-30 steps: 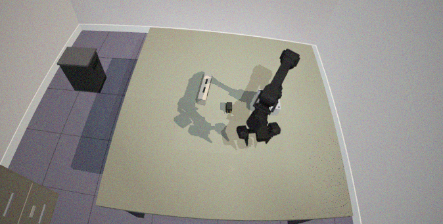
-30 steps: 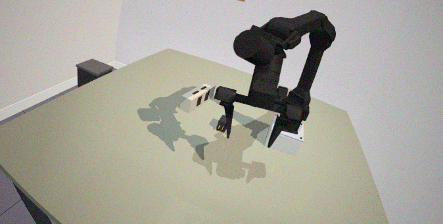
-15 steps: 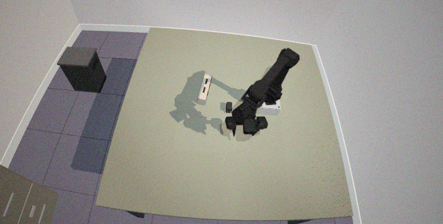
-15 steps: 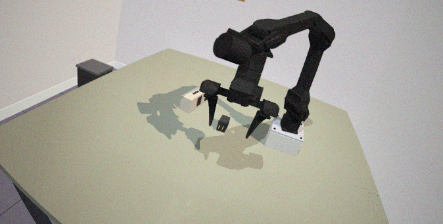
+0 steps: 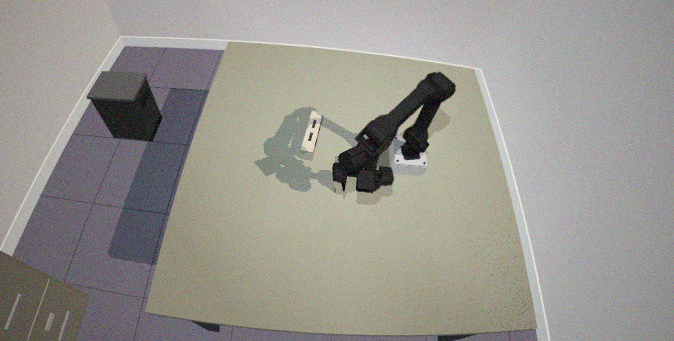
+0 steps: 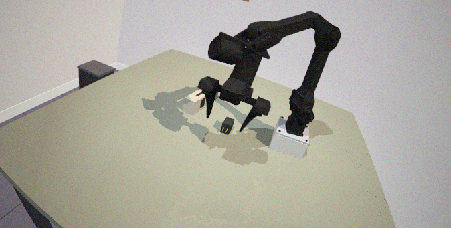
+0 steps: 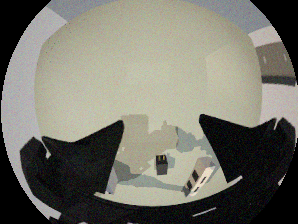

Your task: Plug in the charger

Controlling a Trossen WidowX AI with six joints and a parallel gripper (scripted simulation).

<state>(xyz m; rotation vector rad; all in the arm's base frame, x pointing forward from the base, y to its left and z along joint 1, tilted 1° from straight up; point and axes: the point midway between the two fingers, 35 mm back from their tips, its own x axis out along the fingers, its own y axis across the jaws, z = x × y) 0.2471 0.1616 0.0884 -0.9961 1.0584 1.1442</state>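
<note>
The dark charger is 16 cm to the right of my gripper tip, 11 cm below it and 1 cm behind it.
</note>
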